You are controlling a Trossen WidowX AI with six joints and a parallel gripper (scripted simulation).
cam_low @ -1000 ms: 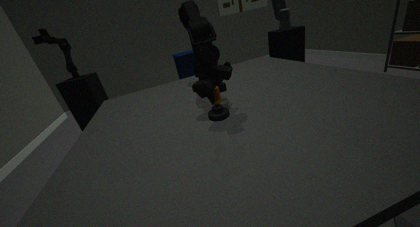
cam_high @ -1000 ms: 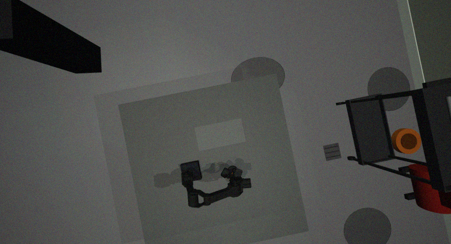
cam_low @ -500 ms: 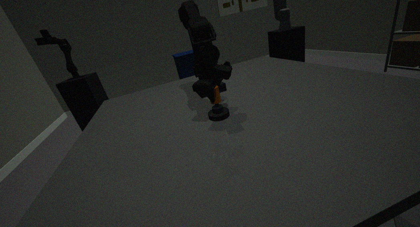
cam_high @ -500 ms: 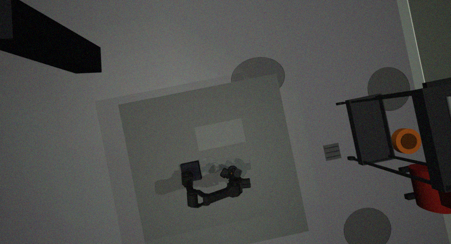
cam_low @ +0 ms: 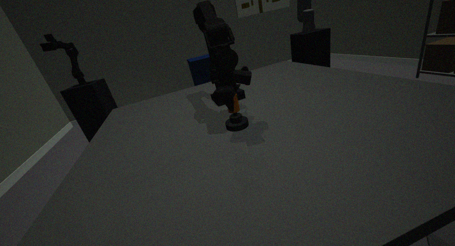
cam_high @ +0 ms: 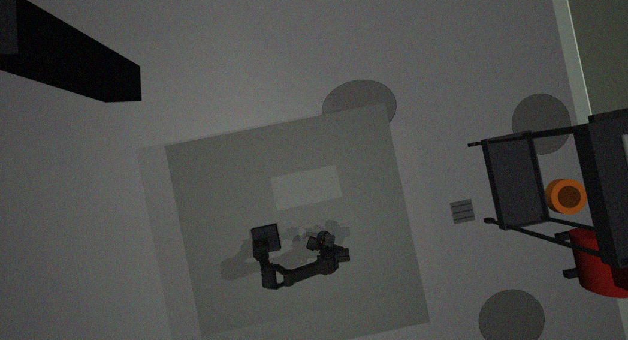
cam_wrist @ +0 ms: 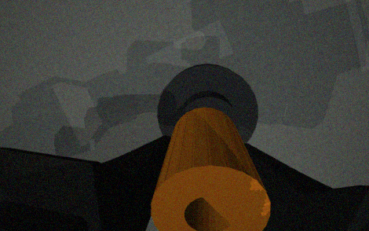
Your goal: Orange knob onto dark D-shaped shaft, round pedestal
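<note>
My gripper tip is now 2 cm below the orange knob. Round my gripper tip: dark round pedestal: 4 cm below.
</note>
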